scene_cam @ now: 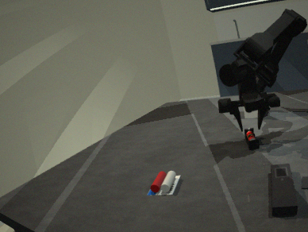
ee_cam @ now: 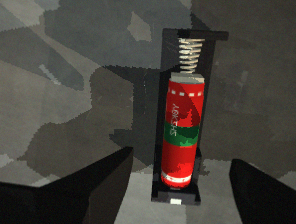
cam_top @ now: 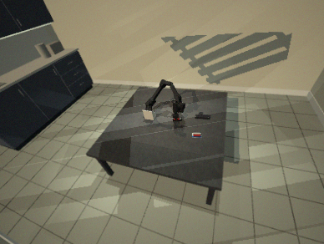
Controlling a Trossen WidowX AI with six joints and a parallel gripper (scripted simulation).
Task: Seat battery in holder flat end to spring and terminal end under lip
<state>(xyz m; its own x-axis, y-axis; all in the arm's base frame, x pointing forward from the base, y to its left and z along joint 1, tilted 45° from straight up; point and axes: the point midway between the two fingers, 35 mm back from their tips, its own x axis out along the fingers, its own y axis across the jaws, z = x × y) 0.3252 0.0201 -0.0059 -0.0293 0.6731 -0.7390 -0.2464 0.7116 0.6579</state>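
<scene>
Now: the battery 10 mm ahead of my gripper tip and 20 mm below it. Round my gripper tip: black block: 280 mm ahead, 100 mm to the left, 20 mm below.
</scene>
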